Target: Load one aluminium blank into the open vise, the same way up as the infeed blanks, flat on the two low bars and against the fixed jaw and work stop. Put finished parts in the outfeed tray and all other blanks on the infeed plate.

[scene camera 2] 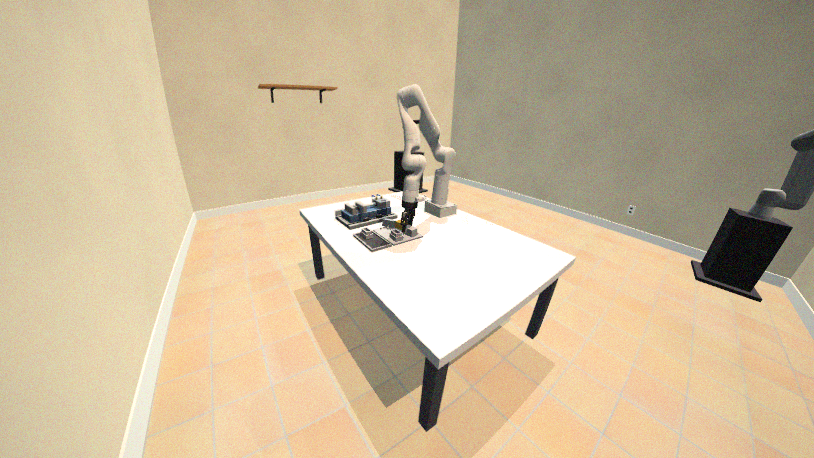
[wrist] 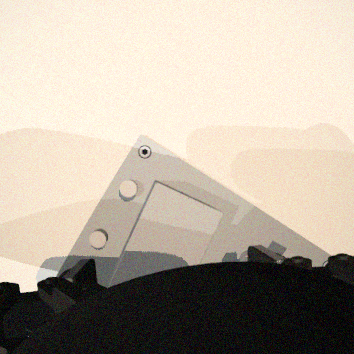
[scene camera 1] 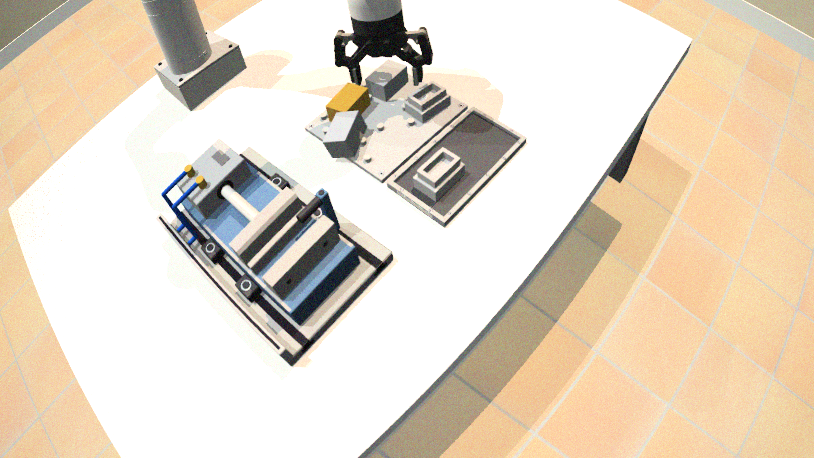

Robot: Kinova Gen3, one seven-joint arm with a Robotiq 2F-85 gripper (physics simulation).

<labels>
My gripper is open and holds nothing. Also in view: a brass blank.
</labels>
